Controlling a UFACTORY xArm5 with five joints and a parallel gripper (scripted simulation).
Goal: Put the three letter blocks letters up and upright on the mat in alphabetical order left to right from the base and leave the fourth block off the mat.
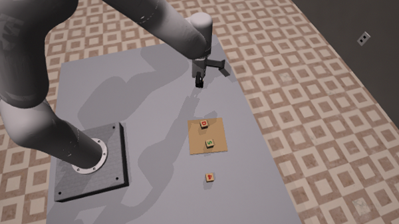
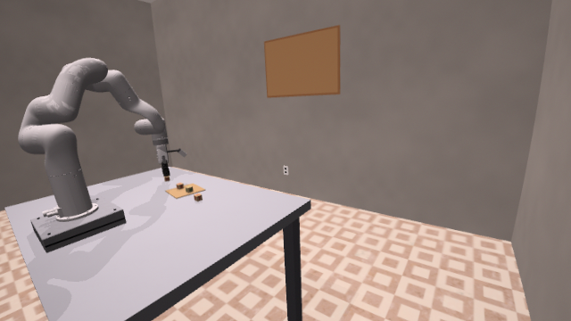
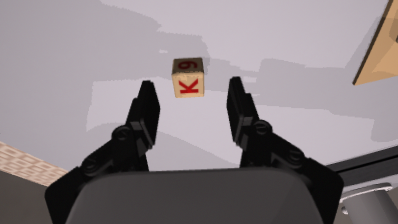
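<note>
The tan mat lies 240 mm to the right of my hand, 50 mm below it and 10 mm ahead of it. Also, from my hand: wooden letter block 200 mm to the right, 30 mm below.
</note>
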